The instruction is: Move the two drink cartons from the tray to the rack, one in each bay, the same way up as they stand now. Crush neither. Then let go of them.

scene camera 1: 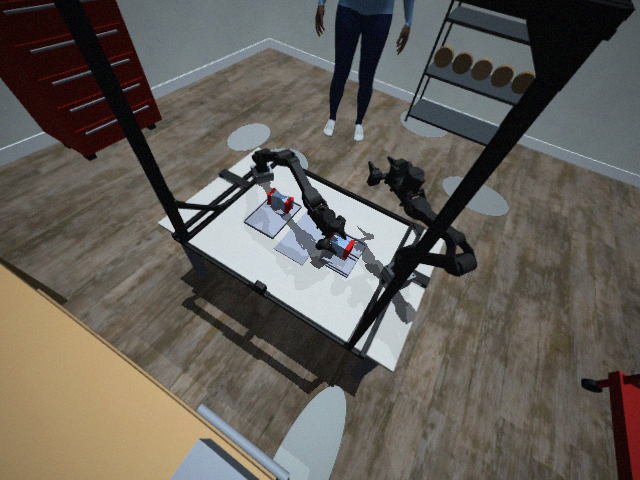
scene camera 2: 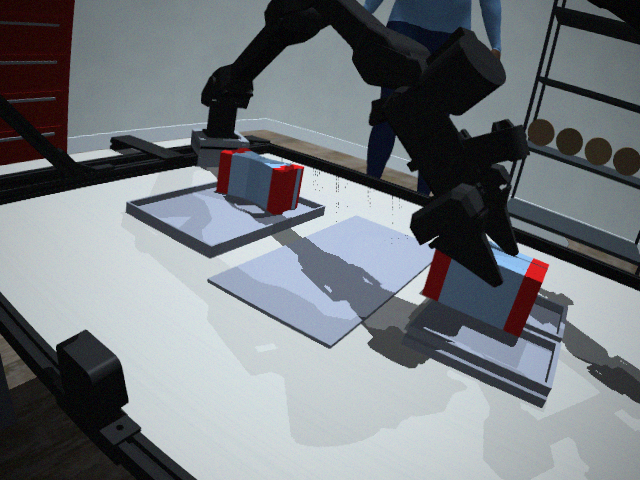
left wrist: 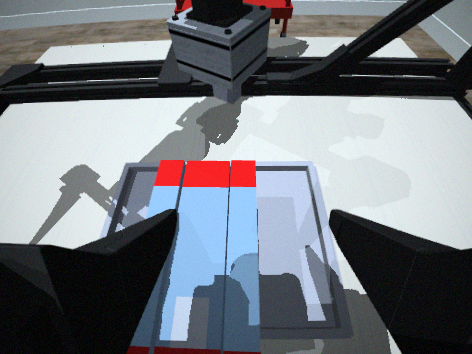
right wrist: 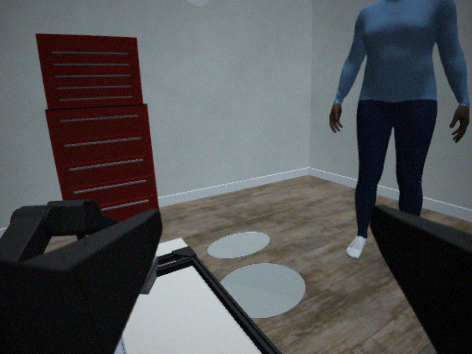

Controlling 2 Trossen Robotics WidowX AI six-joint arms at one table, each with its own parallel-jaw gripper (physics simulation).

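Frame: origin at the left arm's base, x down, y left, z ahead, level; millimetres.
Where they show: left gripper, between the fingertips: [scene camera 1: 341, 246] [scene camera 2: 507, 269] [left wrist: 253, 216]; right gripper, between the fingertips: [scene camera 1: 378, 159] [right wrist: 265, 218]; left arm's base, origin of its link: [scene camera 1: 261, 168] [scene camera 2: 219, 134]; right arm's base, origin of its link: [left wrist: 219, 13].
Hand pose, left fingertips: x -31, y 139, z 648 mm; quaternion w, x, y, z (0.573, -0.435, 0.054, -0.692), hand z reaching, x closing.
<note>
Things, the pixels of their top centre, and the offset from my left fingertips. "spot": a spot on its surface instead.
- light-blue carton with red ends, centre of its top: [scene camera 2: 261, 158] [scene camera 1: 280, 195] dx +13, dy -130, dz -401 mm
- tray, centre of its top: [scene camera 2: 230, 203] [scene camera 1: 273, 212] dx +71, dy -186, dz -356 mm
- carton, centre of its top: [left wrist: 196, 253] [scene camera 2: 496, 252] [scene camera 1: 340, 239] dx -1, dy +15, dz -34 mm
- rack, centre of its top: [left wrist: 212, 232] [scene camera 2: 501, 315] [scene camera 1: 343, 250] dx +67, dy +33, dz -9 mm
- small black box, a spot on its surface: [scene camera 2: 93, 366] [scene camera 1: 262, 287] spot: dx +33, dy -386, dz +33 mm
One light-blue carton with red ends [scene camera 1: 280, 200] [scene camera 2: 245, 178] stands on the tray [scene camera 1: 268, 224] [scene camera 2: 170, 206]. The other carton [scene camera 1: 340, 244] [scene camera 2: 470, 289] [left wrist: 205, 225] is tilted, off the rack's floor, over the rack [scene camera 1: 356, 260] [scene camera 2: 496, 379] [left wrist: 285, 164]. My left gripper [scene camera 1: 332, 240] [scene camera 2: 507, 268] [left wrist: 253, 216] is wide open at this carton. In the left wrist view the left fingertip overlaps its side, and a gap separates it from the right finger. Whether the left finger bears it is unclear. Both rack bays are partly covered by the carton. My right gripper [scene camera 1: 380, 161] [right wrist: 265, 218] is open, raised and away from the cartons.
A thin flat plate [scene camera 1: 297, 250] [scene camera 2: 361, 237] lies between the tray and the rack. A black frame rail runs around the table top, with a small black box [scene camera 1: 260, 287] [scene camera 2: 93, 366] on its front rail. Black posts rise at the sides. A person [scene camera 1: 359, 56] stands behind the table.
</note>
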